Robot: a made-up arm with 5 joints.
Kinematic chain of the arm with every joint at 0, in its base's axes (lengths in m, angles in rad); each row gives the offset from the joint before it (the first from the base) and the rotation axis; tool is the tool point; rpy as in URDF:
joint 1: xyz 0 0 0.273 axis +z
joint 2: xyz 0 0 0 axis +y
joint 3: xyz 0.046 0 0.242 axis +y
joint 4: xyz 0.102 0 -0.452 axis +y
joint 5: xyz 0.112 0 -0.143 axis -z
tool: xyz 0 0 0 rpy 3.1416 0 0
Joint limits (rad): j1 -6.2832..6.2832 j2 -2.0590..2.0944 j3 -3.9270..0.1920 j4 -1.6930..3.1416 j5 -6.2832..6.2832
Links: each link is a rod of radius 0.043 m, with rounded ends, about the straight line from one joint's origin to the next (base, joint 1, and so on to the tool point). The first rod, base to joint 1, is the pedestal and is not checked.
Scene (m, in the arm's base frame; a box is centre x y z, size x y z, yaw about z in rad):
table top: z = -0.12
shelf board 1: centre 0.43 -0.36 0 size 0.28 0.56 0.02 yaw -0.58
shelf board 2: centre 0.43 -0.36 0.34 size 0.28 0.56 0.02 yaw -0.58
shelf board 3: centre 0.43 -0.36 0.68 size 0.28 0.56 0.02 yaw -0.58
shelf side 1: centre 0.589 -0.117 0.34 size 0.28 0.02 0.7 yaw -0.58
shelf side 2: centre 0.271 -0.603 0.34 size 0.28 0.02 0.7 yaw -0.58
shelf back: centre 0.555 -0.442 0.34 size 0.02 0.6 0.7 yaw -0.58
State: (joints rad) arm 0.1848 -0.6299 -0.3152 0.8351 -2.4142
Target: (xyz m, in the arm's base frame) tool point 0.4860 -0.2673 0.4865
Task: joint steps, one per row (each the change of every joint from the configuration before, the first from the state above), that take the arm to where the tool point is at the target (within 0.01 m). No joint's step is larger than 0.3 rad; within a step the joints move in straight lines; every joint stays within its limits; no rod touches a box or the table.
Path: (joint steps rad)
1: 0.0005 -0.2707 0.1014 -0.1369 0.1669
2: 0.0005 -0.2707 0.1015 -0.1368 0.1669
3: 0.0005 -0.2707 0.1014 -0.1369 0.1669
4: 0.0005 -0.2707 0.1015 -0.1368 0.1669
5: 0.0005 -0.2707 0.1014 -0.1369 0.1669
6: -0.2784 0.1200 -0.0953 0.1000 0.0766
7: -0.2784 0.1200 -0.0954 0.1000 0.0767
8: -0.0333 0.2979 -0.2066 0.0712 -0.2470
9: -0.0334 0.2979 -0.2067 0.0712 -0.2469
10: -0.0333 0.2979 -0.2066 0.0712 -0.2470
11: -0.0333 0.2978 -0.2067 0.0712 -0.2469

